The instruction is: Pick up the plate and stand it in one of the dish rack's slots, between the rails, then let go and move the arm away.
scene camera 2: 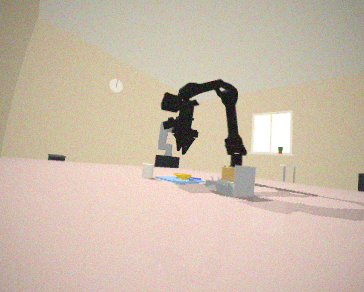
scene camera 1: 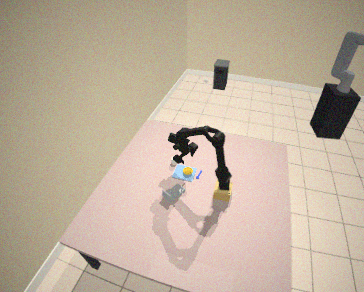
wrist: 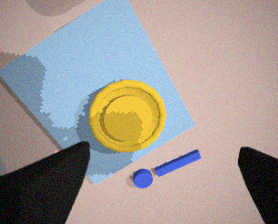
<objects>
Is my gripper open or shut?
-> Open.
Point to a grey dish rack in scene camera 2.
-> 244, 176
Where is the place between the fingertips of my gripper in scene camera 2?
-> At 180, 152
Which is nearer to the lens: the yellow plate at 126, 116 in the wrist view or the blue spoon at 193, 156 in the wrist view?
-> The yellow plate.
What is my gripper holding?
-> Nothing.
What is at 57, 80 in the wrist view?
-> A light blue mat.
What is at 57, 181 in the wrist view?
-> My gripper.
</objects>
